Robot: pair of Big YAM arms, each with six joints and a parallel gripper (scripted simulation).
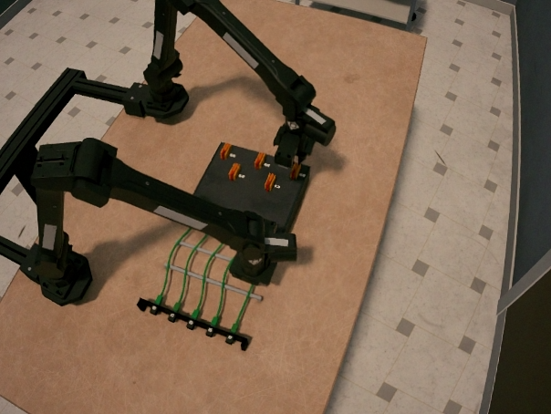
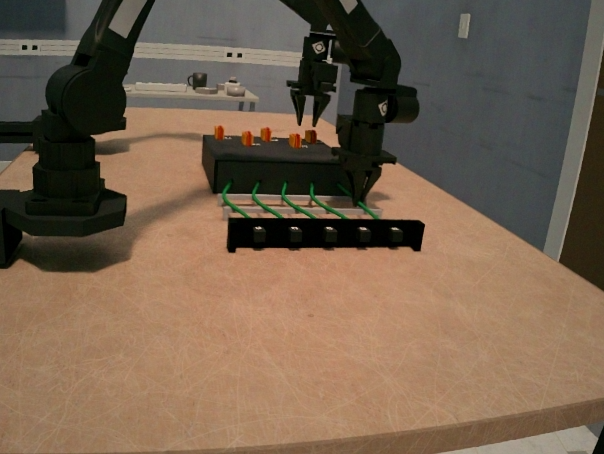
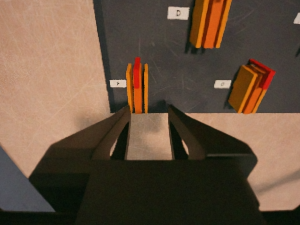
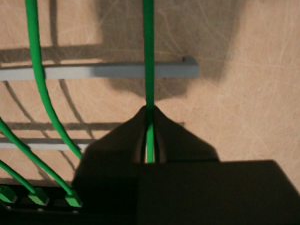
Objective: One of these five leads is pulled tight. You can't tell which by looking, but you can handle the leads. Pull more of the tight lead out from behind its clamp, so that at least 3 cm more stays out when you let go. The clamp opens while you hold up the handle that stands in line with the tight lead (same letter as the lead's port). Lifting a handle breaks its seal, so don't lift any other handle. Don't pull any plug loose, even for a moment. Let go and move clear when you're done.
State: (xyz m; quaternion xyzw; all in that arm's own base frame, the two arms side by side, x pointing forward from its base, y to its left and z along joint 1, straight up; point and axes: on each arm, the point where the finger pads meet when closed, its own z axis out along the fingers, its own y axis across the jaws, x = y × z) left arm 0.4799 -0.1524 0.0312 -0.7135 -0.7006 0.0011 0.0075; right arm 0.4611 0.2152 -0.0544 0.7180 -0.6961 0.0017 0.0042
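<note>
The orange handle lies 1 cm ahead of my left hand, 3 cm to the right of it and 4 cm below it.
</note>
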